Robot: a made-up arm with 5 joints.
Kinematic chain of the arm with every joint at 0, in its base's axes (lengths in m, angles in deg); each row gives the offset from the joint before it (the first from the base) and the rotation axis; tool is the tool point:
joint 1: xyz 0 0 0.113 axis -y
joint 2: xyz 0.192 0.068 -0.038 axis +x
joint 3: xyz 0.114 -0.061 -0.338 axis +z
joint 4: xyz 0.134 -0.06 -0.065 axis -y
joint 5: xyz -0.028 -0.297 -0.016 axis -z
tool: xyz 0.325 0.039 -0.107
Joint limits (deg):
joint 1: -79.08..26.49
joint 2: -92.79..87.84
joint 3: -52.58..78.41
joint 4: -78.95..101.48
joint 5: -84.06..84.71
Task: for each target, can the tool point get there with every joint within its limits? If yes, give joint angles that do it. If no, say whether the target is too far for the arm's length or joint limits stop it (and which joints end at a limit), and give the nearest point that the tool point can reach.
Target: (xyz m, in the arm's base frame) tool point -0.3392 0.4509 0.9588
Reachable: no: joint limits stop it (at a limit: joint 1, joint 2, joint 4) | nearest point -0.1233 -0.0471 0.7189 | short by 0.593 m
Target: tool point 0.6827 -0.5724 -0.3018
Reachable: yes | joints -26.87 -54.10 10.28 -1.26 10.57
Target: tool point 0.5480 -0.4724 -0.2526
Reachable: yes | joints -21.00 -13.06 -9.41 55.58 10.92
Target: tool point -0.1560 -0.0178 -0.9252
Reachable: yes | joints -51.82 51.06 3.95 33.90 51.02
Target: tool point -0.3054 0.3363 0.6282
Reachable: no: joint limits stop it (at a limit: joint 1, joint 2, joint 3, joint 4) | nearest point -0.1802 -0.0189 0.5639 | short by 0.382 m
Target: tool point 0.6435 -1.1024 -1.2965
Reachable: no: too far | nearest point 0.3891 -0.5803 -0.7393 | short by 0.805 m
